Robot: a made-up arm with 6 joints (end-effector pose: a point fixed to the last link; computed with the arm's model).
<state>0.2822 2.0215 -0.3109 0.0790 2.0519 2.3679</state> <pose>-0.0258 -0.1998 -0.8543 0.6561 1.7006 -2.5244</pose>
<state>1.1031 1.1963 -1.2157 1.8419 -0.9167 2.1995</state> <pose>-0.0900 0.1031 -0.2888 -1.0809 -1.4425 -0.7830</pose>
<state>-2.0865 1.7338 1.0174 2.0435 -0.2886 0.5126</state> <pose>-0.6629 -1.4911 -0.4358 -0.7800 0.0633 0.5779</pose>
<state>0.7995 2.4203 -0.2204 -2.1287 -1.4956 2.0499</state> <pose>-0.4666 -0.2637 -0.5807 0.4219 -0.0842 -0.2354</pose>
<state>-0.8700 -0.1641 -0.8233 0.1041 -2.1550 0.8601</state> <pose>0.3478 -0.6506 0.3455 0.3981 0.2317 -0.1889</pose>
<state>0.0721 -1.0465 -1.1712 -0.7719 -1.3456 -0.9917</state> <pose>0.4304 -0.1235 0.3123 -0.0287 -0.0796 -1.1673</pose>
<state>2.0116 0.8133 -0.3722 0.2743 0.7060 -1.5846</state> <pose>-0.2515 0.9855 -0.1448 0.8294 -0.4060 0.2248</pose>
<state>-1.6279 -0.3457 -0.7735 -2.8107 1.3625 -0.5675</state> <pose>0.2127 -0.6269 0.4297 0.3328 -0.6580 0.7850</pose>
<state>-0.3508 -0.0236 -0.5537 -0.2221 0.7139 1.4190</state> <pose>0.7338 -0.4322 0.3942 -1.4829 -1.9752 0.7818</pose>
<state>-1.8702 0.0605 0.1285 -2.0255 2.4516 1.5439</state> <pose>-0.2314 -1.1147 0.8506 1.5417 -1.6342 1.1331</pose>
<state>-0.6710 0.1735 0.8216 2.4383 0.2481 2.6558</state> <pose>0.8086 -0.3590 1.7475 0.1649 -2.3318 -1.8070</pose>
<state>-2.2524 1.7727 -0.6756 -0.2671 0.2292 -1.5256</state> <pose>-0.1214 0.2173 -0.5035 0.5067 -1.6198 1.9357</pose>
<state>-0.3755 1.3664 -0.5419 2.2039 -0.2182 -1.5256</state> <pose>0.5676 0.0407 -0.6243 -0.3303 -0.5147 0.2989</pose>
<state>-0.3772 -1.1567 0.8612 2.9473 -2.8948 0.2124</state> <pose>-1.0083 0.6616 1.5091 0.8239 -0.4345 2.9290</pose>
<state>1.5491 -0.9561 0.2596 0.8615 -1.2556 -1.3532</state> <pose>0.0702 -0.4149 1.7697 0.8819 -1.4066 -0.9959</pose>
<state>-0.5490 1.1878 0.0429 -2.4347 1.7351 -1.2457</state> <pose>0.9193 -0.2794 -0.4585 1.0821 0.3842 1.0346</pose>
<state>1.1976 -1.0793 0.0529 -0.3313 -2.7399 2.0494</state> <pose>0.1038 -0.2117 1.5357 -1.2845 0.3766 -2.5334</pose>
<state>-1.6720 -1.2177 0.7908 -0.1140 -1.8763 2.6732</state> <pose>-0.1030 1.1438 1.4448 -1.3747 0.1988 1.4531</pose>
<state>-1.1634 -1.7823 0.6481 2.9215 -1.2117 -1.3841</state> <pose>-0.3369 1.5394 0.8092 0.7783 -0.3462 0.1553</pose>
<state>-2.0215 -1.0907 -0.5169 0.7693 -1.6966 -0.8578</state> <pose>-0.1888 -0.1167 1.3232 2.0213 -0.5498 2.0162</pose>
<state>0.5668 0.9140 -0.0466 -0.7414 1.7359 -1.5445</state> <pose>0.9128 0.4188 -0.2397 1.3036 -1.4788 -2.2746</pose>
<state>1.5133 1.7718 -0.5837 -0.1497 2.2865 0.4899</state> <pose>0.1362 -0.0639 -0.5810 1.1214 -2.2834 0.9065</pose>
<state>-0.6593 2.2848 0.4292 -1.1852 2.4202 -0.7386</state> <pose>0.0117 -0.0321 -1.1466 1.7374 2.0341 0.8451</pose>
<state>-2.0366 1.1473 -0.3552 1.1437 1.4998 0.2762</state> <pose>-0.4486 -0.7884 -0.4462 -1.4271 -1.9012 -0.4677</pose>
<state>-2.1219 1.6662 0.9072 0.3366 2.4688 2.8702</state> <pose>-1.0061 -1.2572 -0.4862 -1.8958 2.0034 1.4252</pose>
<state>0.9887 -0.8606 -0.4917 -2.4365 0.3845 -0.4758</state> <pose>0.0947 0.4965 0.9050 0.8872 0.5652 -1.9078</pose>
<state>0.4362 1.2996 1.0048 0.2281 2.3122 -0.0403</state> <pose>1.6152 0.5810 0.1706 -0.8792 1.8711 0.5466</pose>
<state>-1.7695 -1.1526 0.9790 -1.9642 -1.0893 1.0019</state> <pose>0.2920 1.0187 1.5522 -0.7813 -2.5794 1.4489</pose>
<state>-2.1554 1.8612 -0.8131 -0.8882 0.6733 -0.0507</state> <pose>0.0464 0.2942 -0.2547 -0.9866 1.3068 -2.0864</pose>
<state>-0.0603 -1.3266 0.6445 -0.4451 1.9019 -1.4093</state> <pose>-1.0043 -0.1205 1.4267 -1.5068 0.0173 -0.6782</pose>
